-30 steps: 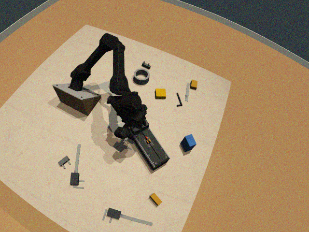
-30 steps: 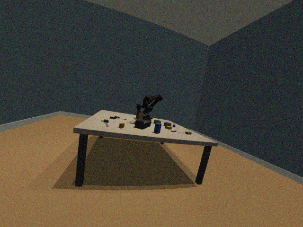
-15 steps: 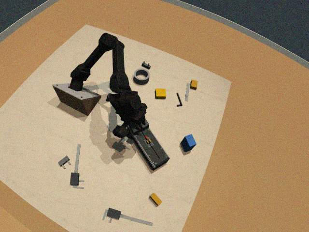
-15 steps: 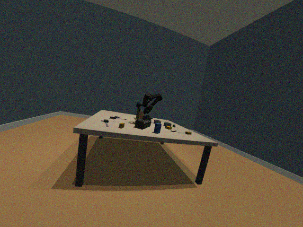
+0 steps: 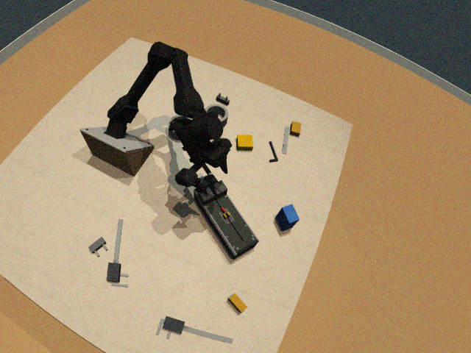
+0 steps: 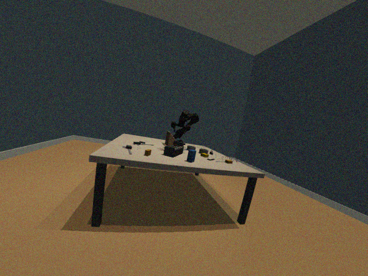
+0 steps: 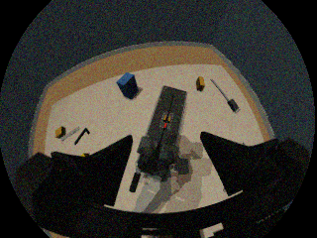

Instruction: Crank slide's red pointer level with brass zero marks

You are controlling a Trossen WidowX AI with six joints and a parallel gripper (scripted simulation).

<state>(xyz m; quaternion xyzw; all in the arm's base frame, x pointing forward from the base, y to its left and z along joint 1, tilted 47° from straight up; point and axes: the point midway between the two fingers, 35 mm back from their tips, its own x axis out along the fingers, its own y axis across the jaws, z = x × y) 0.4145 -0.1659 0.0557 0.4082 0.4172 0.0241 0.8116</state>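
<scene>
Now: the crank handle 11 cm below my gripper tip, 10 cm to the left of it and 7 cm behind it. Also, from my gripper tip: yellow block: 31 cm to the left, 18 cm below, 1 cm ahead; then red pointer: 11 cm below, 4 cm ahead, 2 cm to the right; then blue cube: 25 cm ahead, 15 cm below, 5 cm to the left.
</scene>
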